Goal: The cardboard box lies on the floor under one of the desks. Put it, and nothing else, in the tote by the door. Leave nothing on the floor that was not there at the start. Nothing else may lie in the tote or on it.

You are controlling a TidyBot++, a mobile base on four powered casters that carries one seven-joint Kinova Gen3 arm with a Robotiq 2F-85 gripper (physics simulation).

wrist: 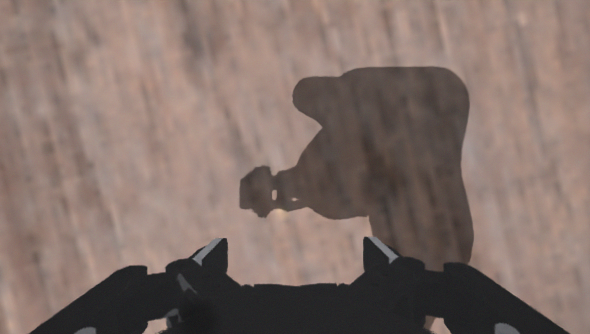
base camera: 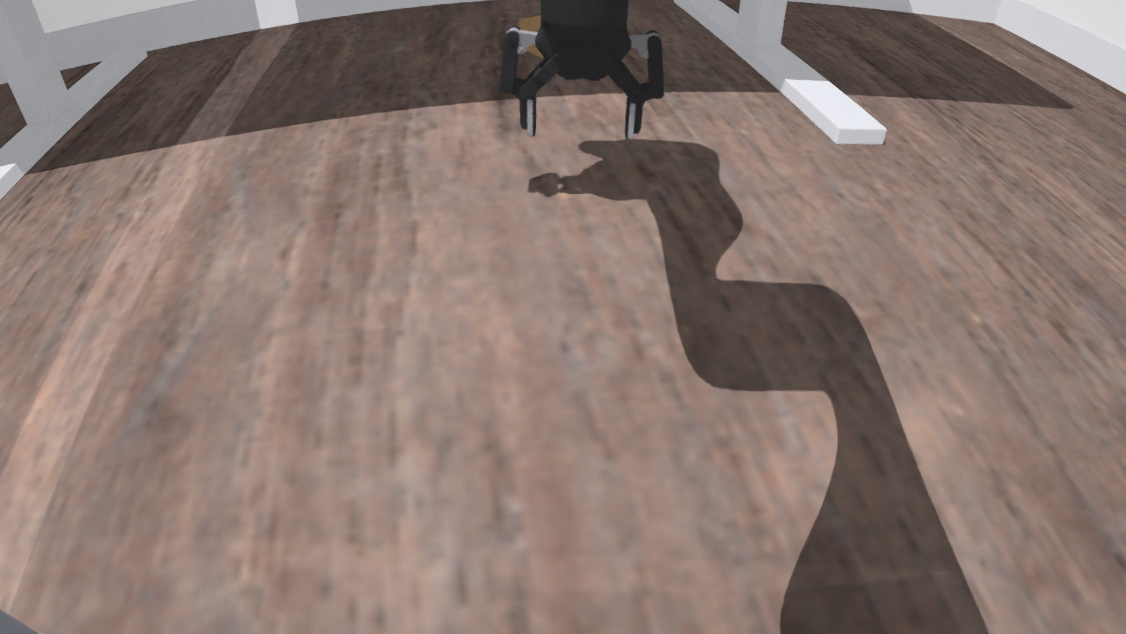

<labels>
my gripper: wrist; base camera
same spot on my gripper: (wrist: 401, 285) = (base camera: 621, 60)
</labels>
